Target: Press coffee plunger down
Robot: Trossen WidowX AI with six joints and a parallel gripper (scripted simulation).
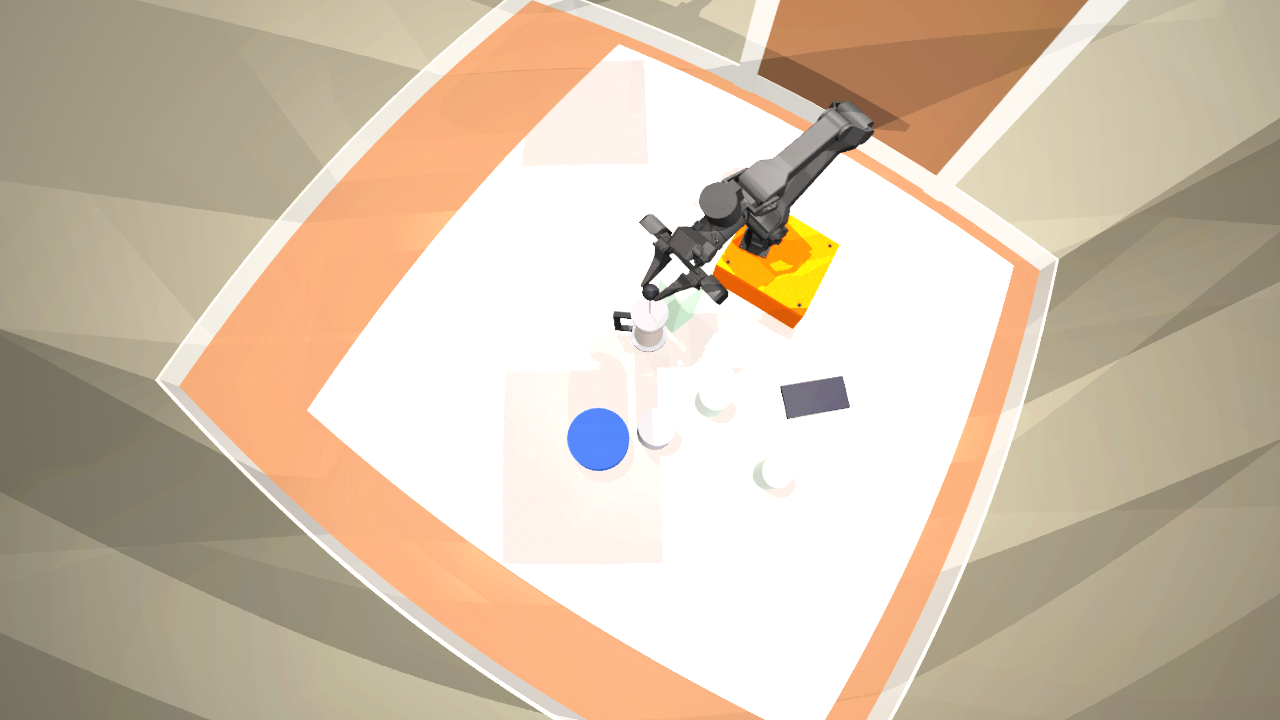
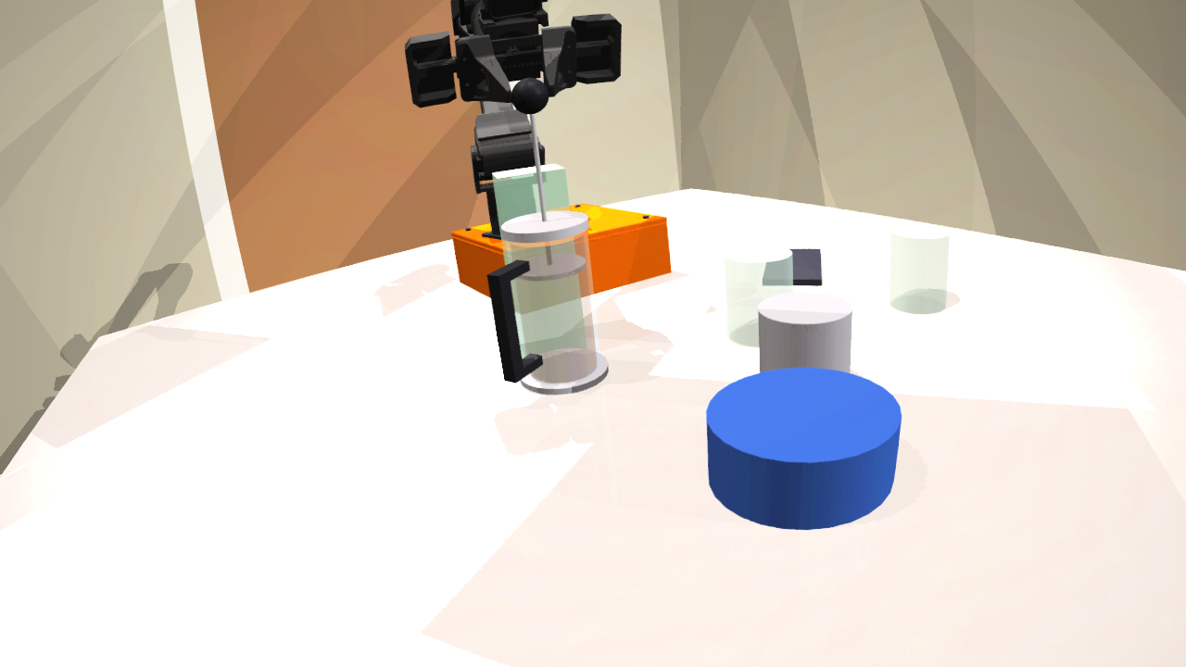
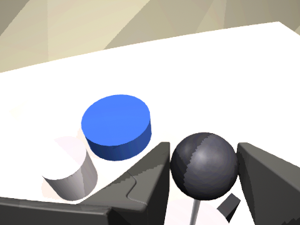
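Now: the coffee press 1 cm behind my gripper tip, 1 cm to the right of it and 12 cm below it. The rest, counted from my gripper tip: blue disc 23 cm ahead, 1 cm to the left, 22 cm below; grey cylinder 17 cm ahead, 10 cm to the left, 21 cm below; green translucent block 8 cm behind, 4 cm to the left, 15 cm below.
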